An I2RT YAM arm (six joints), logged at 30 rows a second.
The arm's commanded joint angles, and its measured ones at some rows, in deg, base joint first. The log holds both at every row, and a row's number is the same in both.
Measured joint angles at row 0:
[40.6 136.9 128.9 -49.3 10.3 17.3]
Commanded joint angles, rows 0 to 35:
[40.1 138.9 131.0 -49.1 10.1 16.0]
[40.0 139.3 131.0 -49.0 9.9 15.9]
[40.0 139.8 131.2 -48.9 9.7 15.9]
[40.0 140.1 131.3 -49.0 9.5 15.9]
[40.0 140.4 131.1 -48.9 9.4 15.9]
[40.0 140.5 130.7 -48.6 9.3 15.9]
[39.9 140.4 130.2 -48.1 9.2 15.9]
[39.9 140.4 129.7 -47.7 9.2 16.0]
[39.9 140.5 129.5 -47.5 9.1 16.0]
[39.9 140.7 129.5 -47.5 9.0 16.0]
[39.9 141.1 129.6 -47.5 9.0 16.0]
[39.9 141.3 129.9 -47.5 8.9 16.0]
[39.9 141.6 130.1 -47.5 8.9 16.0]
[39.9 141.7 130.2 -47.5 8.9 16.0]
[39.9 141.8 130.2 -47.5 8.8 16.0]
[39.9 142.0 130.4 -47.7 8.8 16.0]
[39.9 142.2 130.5 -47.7 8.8 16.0]
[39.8 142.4 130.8 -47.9 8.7 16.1]
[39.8 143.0 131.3 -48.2 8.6 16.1]
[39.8 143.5 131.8 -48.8 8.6 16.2]
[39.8 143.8 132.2 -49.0 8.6 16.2]
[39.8 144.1 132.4 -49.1 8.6 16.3]
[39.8 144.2 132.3 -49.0 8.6 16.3]
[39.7 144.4 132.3 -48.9 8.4 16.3]
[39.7 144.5 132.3 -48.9 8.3 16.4]
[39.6 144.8 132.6 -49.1 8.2 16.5]
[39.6 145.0 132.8 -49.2 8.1 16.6]
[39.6 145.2 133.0 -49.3 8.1 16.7]
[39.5 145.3 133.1 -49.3 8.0 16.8]
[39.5 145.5 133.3 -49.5 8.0 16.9]
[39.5 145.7 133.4 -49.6 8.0 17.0]
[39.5 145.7 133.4 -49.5 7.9 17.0]
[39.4 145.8 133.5 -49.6 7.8 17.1]
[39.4 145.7 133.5 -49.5 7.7 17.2]
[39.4 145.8 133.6 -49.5 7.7 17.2]
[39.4 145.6 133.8 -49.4 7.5 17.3]
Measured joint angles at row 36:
[39.8 144.3 131.9 -48.0 8.3 16.9]
